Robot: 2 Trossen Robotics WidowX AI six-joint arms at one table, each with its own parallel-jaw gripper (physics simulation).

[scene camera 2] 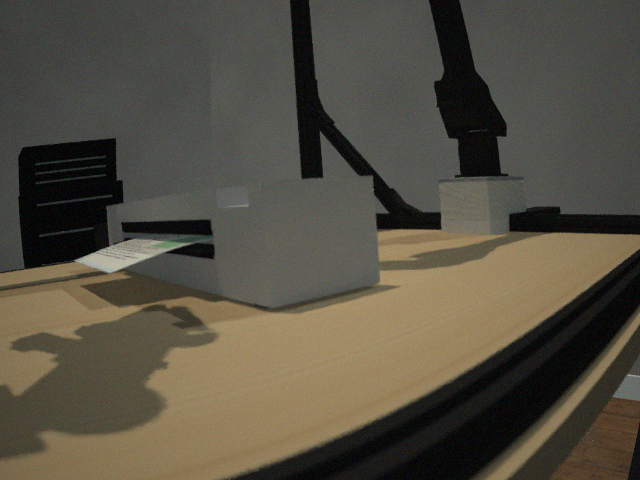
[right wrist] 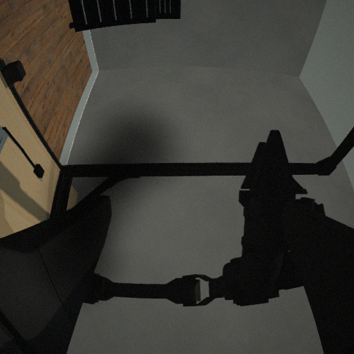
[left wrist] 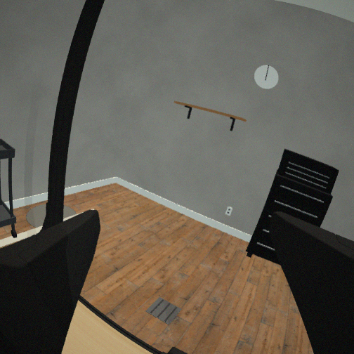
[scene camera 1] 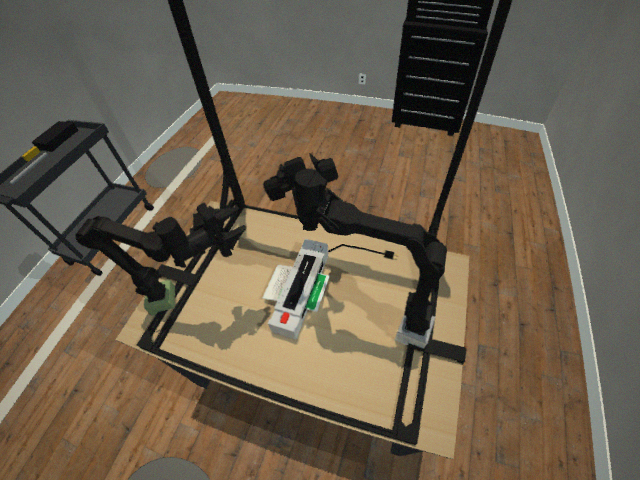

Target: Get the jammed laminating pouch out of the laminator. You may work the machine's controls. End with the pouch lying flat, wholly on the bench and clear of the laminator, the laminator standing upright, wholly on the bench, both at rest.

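Places are measured from the left arm's base along level axes (x ahead, y left, z up), in millimetres.
Pixels of known places: right gripper, fingertip midpoint: (scene camera 1: 242,217); left arm's base, link origin: (scene camera 2: 482,176) (scene camera 1: 416,324); right arm's base, link origin: (scene camera 1: 156,293).
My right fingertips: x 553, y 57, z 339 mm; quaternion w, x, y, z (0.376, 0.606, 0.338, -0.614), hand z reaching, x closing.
Note:
For each thing: its middle in the pictures, then the offset to it from my right fingertips. "spot": a spot on its surface instead. Level surfaces: height alone.
- white laminator, surface spot: (scene camera 2: 310,242) spot: dx -135, dy +141, dz -378 mm
- bench, surface height: dz -418 mm
- red control, body centre: (scene camera 1: 285,318) dx -143, dy +102, dz -347 mm
- pouch, surface spot: (scene camera 2: 131,251) (scene camera 1: 279,285) spot: dx -43, dy -18, dz -383 mm
- black cord with a plug, surface spot: (scene camera 1: 389,254) spot: dx -373, dy -335, dz -404 mm
The white laminator (scene camera 1: 292,327) (scene camera 2: 310,242) stands upright on the bench (scene camera 1: 356,377) (scene camera 2: 392,330), with a black top strip and a red control (scene camera 1: 284,317) near its front end. The pouch (scene camera 1: 280,282) (scene camera 2: 131,251) lies through it. Its white printed part sticks out on the left and its green part on the right in scene camera 1. In scene camera 2 the white end slopes down from the slot, above the bench. My left gripper (scene camera 1: 296,164) (left wrist: 186,222) is open and empty, high beyond the laminator's far end. My right gripper (scene camera 1: 240,217) (right wrist: 200,209) is open and empty, raised at the bench's left.
A black cord with a plug (scene camera 1: 389,254) (right wrist: 39,171) runs from the laminator's far end. Black frame rails edge the bench, with posts (scene camera 1: 202,93) (scene camera 1: 467,124) at its far corners. In the right wrist view, the left arm (right wrist: 270,240) shows close behind my right finger.

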